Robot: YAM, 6 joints.
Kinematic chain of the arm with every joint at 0, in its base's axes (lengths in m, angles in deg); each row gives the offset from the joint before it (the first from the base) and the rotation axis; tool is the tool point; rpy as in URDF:
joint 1: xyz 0 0 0.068 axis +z
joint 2: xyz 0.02 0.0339 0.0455 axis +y
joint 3: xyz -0.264 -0.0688 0 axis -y
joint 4: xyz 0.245 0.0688 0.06 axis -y
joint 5: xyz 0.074 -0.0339 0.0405 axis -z
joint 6: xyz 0.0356 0 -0.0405 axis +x
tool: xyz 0 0 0 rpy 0 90 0
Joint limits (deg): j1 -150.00..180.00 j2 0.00..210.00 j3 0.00..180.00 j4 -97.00..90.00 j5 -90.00..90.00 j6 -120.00..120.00
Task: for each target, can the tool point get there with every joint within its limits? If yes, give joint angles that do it. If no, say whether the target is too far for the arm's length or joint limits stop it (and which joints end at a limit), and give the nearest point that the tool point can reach.
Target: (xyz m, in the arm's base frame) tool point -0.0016 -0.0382 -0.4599
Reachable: no: joint limits stop it (at a limit: joint 2) | nearest point -0.0039 -0.0929 -0.3451 | short by 0.127 m
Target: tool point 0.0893 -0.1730 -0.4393
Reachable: no: joint limits stop it (at a limit: joint 2) | nearest point 0.0929 -0.1801 -0.3774 | short by 0.062 m
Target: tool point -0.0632 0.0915 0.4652
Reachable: yes | joints -38.75 16.34 52.92 75.79 -63.35 -76.75
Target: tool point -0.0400 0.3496 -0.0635
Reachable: yes | joints 94.32 158.60 93.98 -68.77 -22.43 -93.50
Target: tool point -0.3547 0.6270 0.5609
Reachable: no: too far | nearest point -0.2695 0.4765 0.4504 | short by 0.205 m
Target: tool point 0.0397 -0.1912 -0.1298
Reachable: yes | joints -83.72 157.05 36.84 31.71 -31.37 11.88
